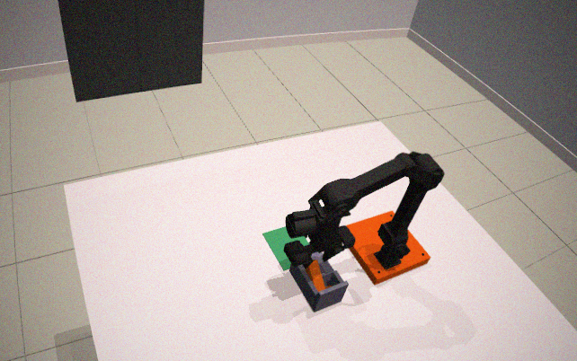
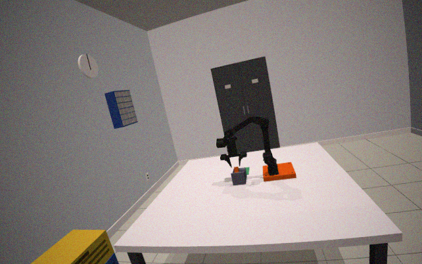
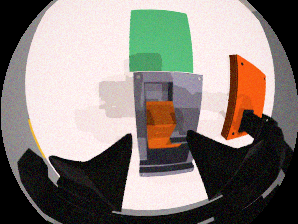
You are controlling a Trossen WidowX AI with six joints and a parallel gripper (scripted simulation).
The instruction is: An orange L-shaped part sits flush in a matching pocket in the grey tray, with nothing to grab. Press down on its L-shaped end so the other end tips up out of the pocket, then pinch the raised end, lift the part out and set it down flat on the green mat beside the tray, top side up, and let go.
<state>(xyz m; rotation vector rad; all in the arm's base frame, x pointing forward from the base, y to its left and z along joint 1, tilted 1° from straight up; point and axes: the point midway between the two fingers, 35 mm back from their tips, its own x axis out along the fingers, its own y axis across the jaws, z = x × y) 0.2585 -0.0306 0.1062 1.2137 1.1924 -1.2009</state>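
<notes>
The orange L-shaped part is 2 cm behind my gripper tip, 4 cm to the left of it and 6 cm below it. From my gripper tip the other things lie so: green mat 2 cm behind, 14 cm to the right, 11 cm below.
</notes>
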